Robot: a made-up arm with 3 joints. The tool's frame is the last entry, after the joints. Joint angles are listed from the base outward. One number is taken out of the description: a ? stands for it. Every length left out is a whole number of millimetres.
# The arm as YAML. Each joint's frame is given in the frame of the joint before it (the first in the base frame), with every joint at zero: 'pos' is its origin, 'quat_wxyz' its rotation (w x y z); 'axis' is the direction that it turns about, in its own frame. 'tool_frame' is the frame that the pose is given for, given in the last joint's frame.
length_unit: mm
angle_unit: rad
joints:
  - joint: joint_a
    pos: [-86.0, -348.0, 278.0]
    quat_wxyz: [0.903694, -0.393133, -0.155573, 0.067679]
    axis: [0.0, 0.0, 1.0]
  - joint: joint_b
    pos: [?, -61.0, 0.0]
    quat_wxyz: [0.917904, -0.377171, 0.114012, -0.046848]
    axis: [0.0, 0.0, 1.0]
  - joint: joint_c
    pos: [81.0, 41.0, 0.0]
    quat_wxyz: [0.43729, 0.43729, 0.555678, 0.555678]
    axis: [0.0, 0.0, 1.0]
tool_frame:
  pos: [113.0, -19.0, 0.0]
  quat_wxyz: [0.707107, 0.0, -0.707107, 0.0]
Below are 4 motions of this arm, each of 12 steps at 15 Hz.
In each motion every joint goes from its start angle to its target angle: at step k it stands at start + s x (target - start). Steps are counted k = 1, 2, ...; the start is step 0. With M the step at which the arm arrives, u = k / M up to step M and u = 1 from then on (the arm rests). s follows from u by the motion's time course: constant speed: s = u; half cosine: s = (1 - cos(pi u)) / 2; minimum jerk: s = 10 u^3 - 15 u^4 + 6 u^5.
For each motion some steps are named. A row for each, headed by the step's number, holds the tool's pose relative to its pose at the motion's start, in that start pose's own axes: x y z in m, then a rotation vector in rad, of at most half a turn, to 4 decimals.
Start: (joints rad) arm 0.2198 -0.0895 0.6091
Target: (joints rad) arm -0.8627 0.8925 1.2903
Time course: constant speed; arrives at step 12
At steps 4, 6, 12:
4: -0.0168 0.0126 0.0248 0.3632 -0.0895 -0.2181
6: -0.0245 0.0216 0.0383 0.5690 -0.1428 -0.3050
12: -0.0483 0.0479 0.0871 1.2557 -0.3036 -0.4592

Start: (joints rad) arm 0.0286 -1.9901 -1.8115
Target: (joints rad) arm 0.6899 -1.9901 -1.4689
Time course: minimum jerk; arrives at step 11
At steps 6, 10, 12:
6: -0.0284 0.0746 0.0459 0.4787 -0.0545 0.2633
10: -0.0642 0.1090 0.0926 0.8093 -0.0618 0.4582
12: -0.0649 0.1094 0.0934 0.8146 -0.0617 0.4614

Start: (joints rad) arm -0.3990 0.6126 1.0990
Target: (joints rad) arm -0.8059 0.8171 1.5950
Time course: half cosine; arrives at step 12
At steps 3, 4, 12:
3: -0.0013 0.0112 0.0030 0.1112 -0.0222 0.0020
4: -0.0024 0.0190 0.0059 0.1902 -0.0372 0.0046
12: -0.0152 0.0698 0.0432 0.7685 -0.1251 0.0528

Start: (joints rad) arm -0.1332 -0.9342 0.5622
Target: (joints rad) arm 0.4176 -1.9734 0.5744
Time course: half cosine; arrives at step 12
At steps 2, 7, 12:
2: 0.0045 0.0063 -0.0015 0.0134 -0.0248 0.0435
7: 0.0261 0.0686 -0.0043 0.1852 -0.2514 0.3720
12: 0.0246 0.1106 0.0065 0.3455 -0.4222 0.5389

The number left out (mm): 70.0
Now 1 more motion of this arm.
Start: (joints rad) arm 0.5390 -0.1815 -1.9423
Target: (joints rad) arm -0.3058 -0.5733 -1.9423
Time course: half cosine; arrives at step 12
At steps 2, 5, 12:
2: -0.0095 -0.0039 -0.0094 0.0115 0.0603 -0.0465
5: -0.0606 -0.0162 -0.0447 0.0509 0.3375 -0.2553
12: -0.1904 -0.0138 -0.0690 0.0642 0.9309 -0.6693

